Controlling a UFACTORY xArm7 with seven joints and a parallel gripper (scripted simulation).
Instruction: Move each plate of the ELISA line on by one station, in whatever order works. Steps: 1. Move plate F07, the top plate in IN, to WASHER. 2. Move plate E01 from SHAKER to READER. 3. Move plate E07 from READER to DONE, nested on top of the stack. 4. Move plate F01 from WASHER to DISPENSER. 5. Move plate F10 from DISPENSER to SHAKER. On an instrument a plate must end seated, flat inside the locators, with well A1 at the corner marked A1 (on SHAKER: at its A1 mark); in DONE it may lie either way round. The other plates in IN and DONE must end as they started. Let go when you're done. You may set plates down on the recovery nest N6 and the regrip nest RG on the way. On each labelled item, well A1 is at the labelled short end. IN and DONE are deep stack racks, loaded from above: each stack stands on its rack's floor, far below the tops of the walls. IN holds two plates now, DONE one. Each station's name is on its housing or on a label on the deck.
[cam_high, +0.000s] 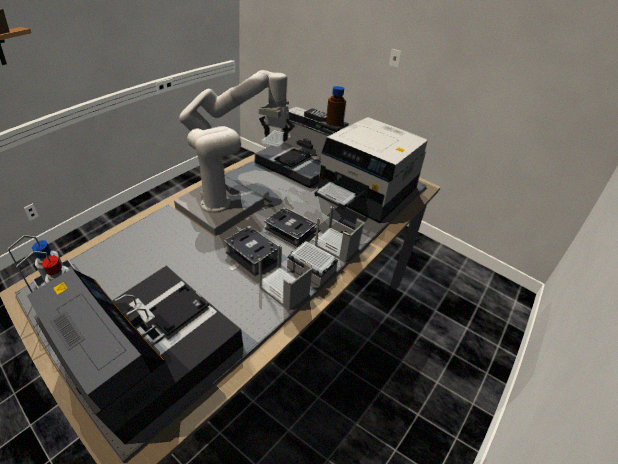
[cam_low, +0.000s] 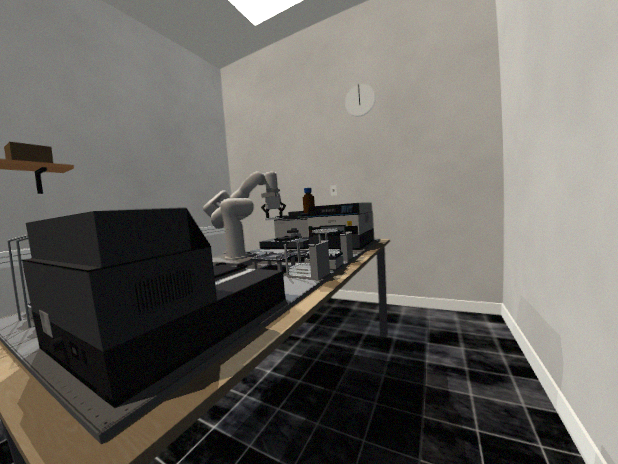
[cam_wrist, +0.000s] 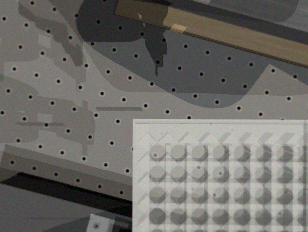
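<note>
My hand is 16 cm above the dispenser tray and 13 cm to the right of it. The rest, counted from my hand: brown bottle 31 cm to the left, 10 cm ahead, 7 cm above; N6 label 30 cm ahead, 22 cm below, 16 cm to the right; dispenser 31 cm to the left, 13 cm below.
</note>
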